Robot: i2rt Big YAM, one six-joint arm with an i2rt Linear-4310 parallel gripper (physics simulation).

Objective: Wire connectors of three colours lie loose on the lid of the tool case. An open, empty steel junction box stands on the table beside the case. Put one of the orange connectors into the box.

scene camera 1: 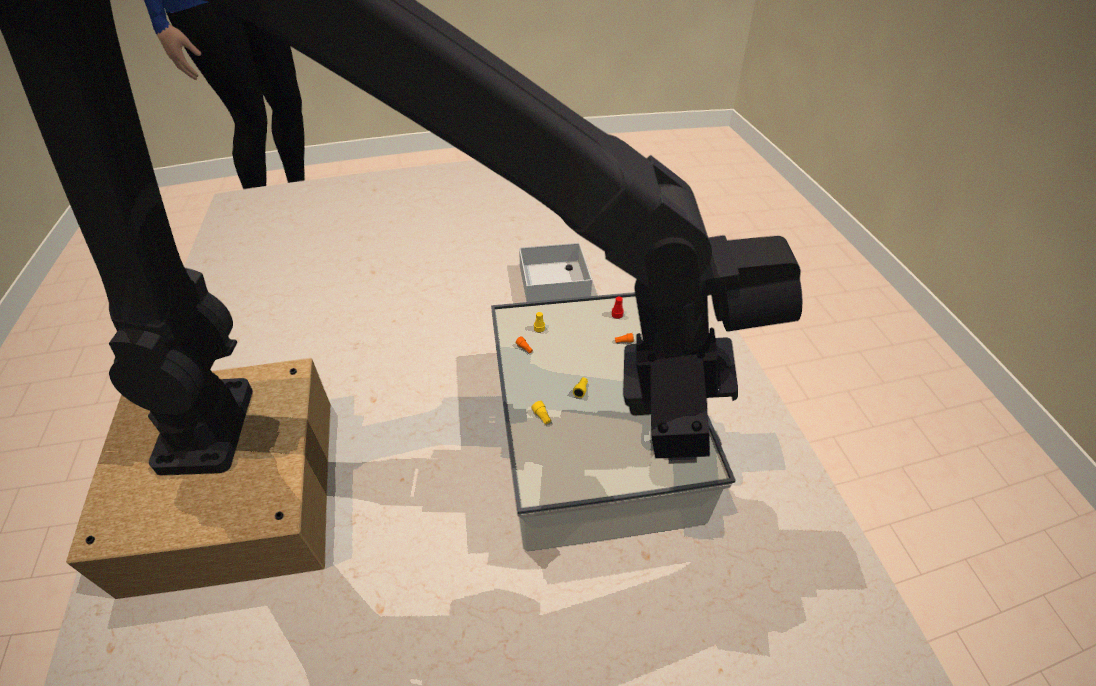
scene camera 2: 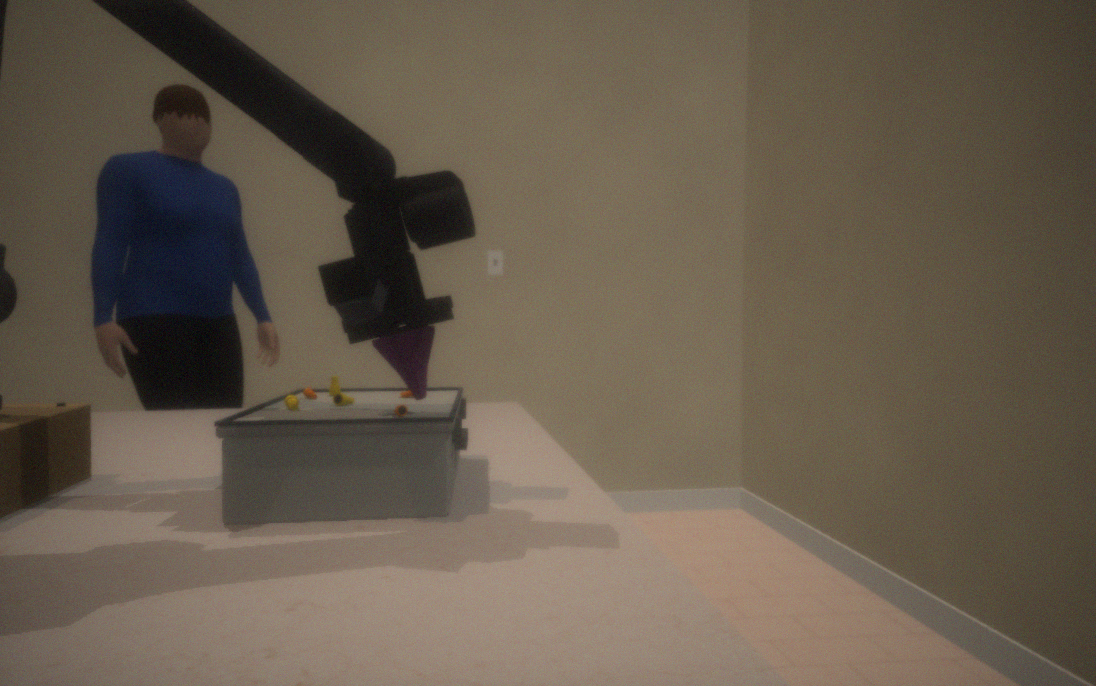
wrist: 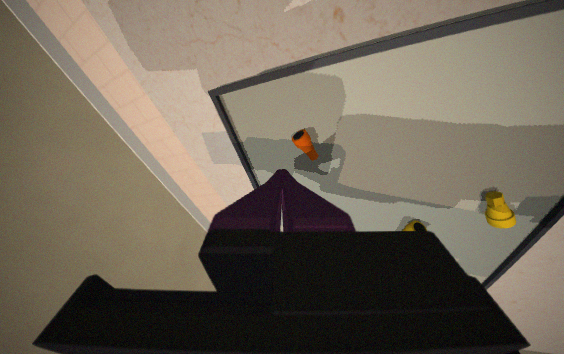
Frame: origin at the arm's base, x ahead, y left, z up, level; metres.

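Seen in the pictures: gripper, between the fingertips: (scene camera 2: 421,398) (wrist: 281,176); arm's base, origin of its link: (scene camera 1: 205,428).
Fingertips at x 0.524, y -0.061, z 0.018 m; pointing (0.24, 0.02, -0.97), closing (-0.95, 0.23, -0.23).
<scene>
Pixels of each thing's top centre, then the offset from my fingertips to it. "spot": a spot on its surface instead.
- orange connector, centre of its top: (wrist: 305,152) (scene camera 2: 399,404) dx -0.020, dy -0.018, dz -0.003 m
- grey junction box, centre of its top: (scene camera 1: 554,263) dx -0.089, dy +0.390, dz -0.072 m
- upright red connector, centre of its top: (scene camera 1: 619,298) dx -0.031, dy +0.196, dz +0.012 m
- grey tool case, a spot on its surface: (scene camera 2: 335,477) (scene camera 1: 620,521) spot: dx -0.074, dy -0.065, dz -0.068 m
One orange connector (wrist: 305,145) (scene camera 2: 401,410) lies on its side on the case lid (wrist: 425,100) (scene camera 1: 558,364), near a lid corner; the arm hides it in scene camera 1. Two other orange connectors lie towards the lid's far end: one at left (scene camera 1: 524,345) (scene camera 2: 309,393), one at right (scene camera 1: 623,338) (scene camera 2: 406,394). My gripper (wrist: 281,176) (scene camera 2: 418,396) is shut and empty, its purple fingertips low over the lid's right side, beside the nearest orange connector and apart from it. The arm hides the fingertips in scene camera 1. The grey junction box (scene camera 1: 558,290) stands open beyond the case, a dark spot inside.
Yellow connectors (scene camera 1: 539,323) (scene camera 1: 580,387) (scene camera 1: 541,412) and an upright red connector (scene camera 1: 617,308) are on the lid. The lid has a raised dark rim. The grey tool case (scene camera 1: 614,521) (scene camera 2: 335,477) stands on the table. A wooden block (scene camera 1: 202,517) bears the arm's base. A person (scene camera 2: 173,234) stands behind.
</scene>
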